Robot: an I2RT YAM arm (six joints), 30 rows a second.
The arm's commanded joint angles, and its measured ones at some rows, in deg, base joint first. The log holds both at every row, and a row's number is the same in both.
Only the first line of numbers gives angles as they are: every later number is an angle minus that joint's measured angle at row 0.
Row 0, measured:
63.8, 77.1, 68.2, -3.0, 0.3, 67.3
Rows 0 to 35, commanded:
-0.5, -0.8, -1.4, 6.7, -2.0, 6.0
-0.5, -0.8, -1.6, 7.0, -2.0, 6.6
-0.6, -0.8, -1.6, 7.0, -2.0, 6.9
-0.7, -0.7, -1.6, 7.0, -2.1, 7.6
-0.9, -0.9, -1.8, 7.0, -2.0, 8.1
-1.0, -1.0, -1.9, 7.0, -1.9, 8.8
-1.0, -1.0, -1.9, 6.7, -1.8, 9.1
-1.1, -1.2, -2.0, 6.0, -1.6, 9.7
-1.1, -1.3, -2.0, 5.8, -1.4, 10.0
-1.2, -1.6, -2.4, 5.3, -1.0, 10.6
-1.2, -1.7, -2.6, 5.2, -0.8, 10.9
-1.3, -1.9, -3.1, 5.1, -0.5, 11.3
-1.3, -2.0, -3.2, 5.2, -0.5, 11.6
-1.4, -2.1, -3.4, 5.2, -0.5, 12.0
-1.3, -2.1, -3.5, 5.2, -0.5, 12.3
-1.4, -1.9, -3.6, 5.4, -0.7, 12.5
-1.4, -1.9, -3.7, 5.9, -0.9, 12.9
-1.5, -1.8, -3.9, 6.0, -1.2, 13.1
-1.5, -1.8, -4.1, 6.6, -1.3, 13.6
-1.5, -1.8, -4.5, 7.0, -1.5, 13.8
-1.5, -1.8, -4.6, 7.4, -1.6, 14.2
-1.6, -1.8, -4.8, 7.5, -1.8, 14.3
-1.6, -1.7, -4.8, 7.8, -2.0, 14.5
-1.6, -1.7, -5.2, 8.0, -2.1, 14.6
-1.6, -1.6, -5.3, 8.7, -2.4, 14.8
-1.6, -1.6, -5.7, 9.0, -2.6, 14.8
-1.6, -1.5, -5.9, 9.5, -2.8, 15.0
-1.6, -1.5, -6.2, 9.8, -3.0, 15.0
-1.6, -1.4, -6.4, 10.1, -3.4, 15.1
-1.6, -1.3, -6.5, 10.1, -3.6, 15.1
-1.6, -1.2, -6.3, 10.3, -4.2, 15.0
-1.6, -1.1, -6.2, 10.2, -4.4, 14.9
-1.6, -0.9, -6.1, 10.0, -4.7, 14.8
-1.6, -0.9, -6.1, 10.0, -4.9, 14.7
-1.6, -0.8, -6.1, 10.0, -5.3, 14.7
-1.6, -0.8, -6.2, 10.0, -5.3, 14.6
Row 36, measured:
-1.7, 0.0, -6.0, 9.4, -3.4, 14.2
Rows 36 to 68, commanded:
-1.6, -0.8, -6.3, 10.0, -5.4, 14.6
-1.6, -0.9, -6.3, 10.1, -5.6, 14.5
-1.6, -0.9, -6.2, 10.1, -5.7, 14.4
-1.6, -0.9, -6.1, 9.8, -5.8, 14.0
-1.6, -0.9, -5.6, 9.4, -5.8, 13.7
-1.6, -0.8, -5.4, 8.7, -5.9, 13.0
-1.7, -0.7, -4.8, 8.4, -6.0, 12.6
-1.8, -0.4, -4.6, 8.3, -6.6, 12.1
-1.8, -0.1, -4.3, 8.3, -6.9, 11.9
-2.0, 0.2, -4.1, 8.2, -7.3, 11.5
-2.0, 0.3, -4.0, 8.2, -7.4, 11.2
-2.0, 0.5, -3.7, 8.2, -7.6, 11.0
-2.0, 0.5, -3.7, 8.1, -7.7, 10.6
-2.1, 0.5, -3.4, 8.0, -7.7, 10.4
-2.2, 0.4, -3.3, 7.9, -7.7, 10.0
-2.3, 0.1, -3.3, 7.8, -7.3, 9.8
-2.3, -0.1, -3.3, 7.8, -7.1, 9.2
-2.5, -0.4, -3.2, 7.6, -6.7, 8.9
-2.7, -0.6, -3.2, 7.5, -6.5, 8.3
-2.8, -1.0, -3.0, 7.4, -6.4, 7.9
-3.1, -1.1, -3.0, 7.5, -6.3, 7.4
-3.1, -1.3, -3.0, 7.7, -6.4, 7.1
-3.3, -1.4, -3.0, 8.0, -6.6, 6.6
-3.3, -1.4, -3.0, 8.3, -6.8, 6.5
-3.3, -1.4, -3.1, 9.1, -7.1, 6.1
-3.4, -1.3, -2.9, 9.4, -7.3, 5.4
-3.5, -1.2, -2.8, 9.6, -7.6, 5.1
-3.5, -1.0, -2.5, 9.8, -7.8, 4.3
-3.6, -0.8, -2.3, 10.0, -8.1, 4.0
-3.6, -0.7, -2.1, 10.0, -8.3, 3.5
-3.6, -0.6, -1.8, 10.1, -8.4, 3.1
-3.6, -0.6, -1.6, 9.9, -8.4, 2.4
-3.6, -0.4, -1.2, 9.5, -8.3, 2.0
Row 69, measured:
-3.4, 0.2, -5.0, 7.7, -7.4, 5.3
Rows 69 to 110, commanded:
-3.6, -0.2, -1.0, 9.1, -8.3, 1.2
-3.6, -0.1, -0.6, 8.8, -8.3, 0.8
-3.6, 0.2, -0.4, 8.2, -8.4, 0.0
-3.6, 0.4, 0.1, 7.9, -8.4, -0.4
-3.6, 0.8, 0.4, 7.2, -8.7, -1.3
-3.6, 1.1, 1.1, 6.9, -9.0, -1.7
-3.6, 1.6, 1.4, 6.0, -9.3, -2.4
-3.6, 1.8, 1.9, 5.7, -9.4, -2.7
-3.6, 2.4, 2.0, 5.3, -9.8, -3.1
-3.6, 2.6, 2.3, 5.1, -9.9, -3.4
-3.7, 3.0, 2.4, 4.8, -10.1, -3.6
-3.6, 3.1, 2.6, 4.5, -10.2, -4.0
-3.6, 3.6, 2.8, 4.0, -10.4, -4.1
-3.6, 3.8, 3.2, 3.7, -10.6, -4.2
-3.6, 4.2, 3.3, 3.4, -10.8, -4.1
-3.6, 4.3, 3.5, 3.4, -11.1, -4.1
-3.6, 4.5, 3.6, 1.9, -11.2, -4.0
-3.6, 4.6, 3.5, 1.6, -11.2, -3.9
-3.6, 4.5, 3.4, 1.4, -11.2, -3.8
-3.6, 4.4, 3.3, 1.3, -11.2, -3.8
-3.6, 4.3, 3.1, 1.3, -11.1, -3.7
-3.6, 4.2, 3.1, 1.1, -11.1, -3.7
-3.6, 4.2, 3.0, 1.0, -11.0, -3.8
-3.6, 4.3, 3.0, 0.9, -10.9, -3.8
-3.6, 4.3, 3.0, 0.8, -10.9, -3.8
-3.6, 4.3, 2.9, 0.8, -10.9, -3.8
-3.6, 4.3, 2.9, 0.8, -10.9, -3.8
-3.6, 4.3, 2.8, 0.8, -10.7, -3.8
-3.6, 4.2, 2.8, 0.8, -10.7, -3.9
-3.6, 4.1, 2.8, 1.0, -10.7, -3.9
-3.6, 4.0, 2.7, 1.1, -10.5, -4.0
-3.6, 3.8, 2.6, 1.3, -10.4, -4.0
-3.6, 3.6, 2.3, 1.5, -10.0, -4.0
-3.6, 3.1, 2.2, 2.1, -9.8, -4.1
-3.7, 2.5, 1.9, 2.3, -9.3, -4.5
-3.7, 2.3, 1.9, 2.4, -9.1, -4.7
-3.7, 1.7, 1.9, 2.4, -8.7, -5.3
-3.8, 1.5, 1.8, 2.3, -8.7, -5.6
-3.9, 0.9, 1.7, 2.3, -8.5, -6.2
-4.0, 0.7, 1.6, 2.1, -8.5, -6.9
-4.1, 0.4, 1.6, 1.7, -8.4, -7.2
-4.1, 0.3, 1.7, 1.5, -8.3, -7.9
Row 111, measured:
-3.7, 3.9, 1.3, 0.7, -9.6, -5.1
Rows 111 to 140, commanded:
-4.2, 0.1, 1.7, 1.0, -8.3, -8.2
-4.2, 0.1, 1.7, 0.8, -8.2, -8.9
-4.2, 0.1, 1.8, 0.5, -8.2, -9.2
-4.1, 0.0, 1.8, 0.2, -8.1, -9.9
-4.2, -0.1, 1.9, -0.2, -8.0, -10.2
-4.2, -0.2, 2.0, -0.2, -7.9, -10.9
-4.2, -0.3, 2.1, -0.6, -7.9, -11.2
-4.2, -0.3, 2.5, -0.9, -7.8, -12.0
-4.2, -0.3, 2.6, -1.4, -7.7, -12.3
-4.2, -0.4, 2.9, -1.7, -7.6, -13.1
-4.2, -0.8, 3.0, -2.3, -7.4, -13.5
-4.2, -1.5, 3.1, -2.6, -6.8, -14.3
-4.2, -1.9, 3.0, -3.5, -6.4, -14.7
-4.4, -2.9, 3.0, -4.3, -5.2, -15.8
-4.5, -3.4, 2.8, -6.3, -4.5, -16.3
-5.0, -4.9, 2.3, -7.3, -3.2, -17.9
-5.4, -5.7, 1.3, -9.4, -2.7, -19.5
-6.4, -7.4, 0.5, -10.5, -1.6, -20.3
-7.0, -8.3, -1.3, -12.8, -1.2, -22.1
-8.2, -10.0, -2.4, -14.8, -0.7, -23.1
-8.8, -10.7, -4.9, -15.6, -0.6, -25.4
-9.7, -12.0, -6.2, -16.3, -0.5, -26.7
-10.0, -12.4, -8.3, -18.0, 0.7, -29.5
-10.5, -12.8, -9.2, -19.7, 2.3, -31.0
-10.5, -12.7, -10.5, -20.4, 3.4, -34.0
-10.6, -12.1, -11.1, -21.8, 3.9, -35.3
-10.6, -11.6, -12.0, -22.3, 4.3, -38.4
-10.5, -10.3, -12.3, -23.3, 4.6, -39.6
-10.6, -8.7, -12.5, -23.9, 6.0, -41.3
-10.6, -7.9, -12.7, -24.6, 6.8, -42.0
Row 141, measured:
-10.7, -11.7, -11.3, -19.5, 1.9, -32.2
